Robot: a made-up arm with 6 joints.
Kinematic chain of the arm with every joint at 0, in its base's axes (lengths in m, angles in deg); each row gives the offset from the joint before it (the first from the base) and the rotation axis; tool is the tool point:
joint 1: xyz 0 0 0.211 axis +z
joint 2: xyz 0 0 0 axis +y
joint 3: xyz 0 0 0.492 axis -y
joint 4: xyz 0 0 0 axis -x
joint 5: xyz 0.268 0 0 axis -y
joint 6: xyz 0 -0.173 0 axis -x
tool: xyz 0 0 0
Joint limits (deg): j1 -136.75..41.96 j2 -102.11..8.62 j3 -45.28..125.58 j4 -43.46..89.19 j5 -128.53..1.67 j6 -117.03..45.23
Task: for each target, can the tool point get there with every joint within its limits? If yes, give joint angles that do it. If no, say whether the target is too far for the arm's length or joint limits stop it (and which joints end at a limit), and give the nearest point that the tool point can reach.
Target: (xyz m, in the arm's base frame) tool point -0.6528 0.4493 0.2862
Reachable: yes | joints -41.29 -78.78 76.53 57.42 -69.57 -11.86
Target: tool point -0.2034 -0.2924 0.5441
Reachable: yes | joints 26.48 -75.88 -18.03 -8.67 -78.12 -34.01
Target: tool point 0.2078 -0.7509 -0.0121
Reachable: no: joint limits stop it (at a limit: joint 1, joint 2, joint 3) | nearest point -0.3561 -0.5455 -0.1194 | short by 0.610 m
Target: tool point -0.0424 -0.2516 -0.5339
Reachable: no: joint limits stop it (at a limit: joint 1, joint 2, joint 3) | nearest point -0.3717 -0.3902 -0.2034 | short by 0.487 m
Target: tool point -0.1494 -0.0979 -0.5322
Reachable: no: joint limits stop it (at a limit: joint 2, joint 3, joint 4) | nearest point -0.4463 -0.2924 -0.2068 | short by 0.481 m
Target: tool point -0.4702 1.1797 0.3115
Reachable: no: too far | nearest point -0.2993 0.7510 0.2750 | short by 0.463 m
